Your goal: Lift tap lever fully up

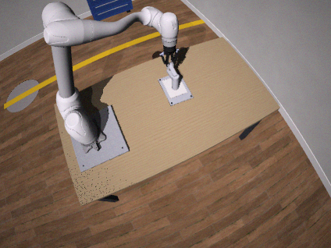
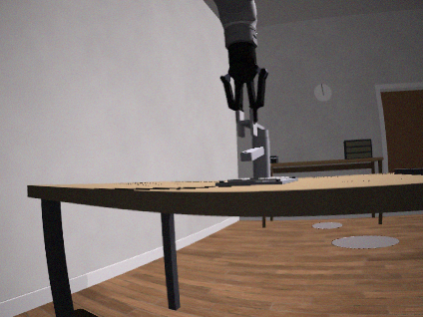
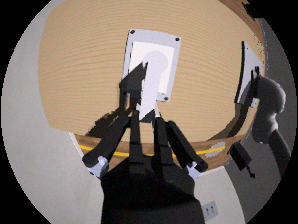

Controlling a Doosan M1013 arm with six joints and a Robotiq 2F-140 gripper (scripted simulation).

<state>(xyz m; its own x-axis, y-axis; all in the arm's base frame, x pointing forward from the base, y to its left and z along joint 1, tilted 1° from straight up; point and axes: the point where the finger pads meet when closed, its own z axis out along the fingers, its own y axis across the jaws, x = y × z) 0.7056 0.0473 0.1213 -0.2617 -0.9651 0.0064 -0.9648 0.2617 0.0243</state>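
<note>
Right now my hand is 10 mm past the lever and 40 mm to the left of it.
</note>
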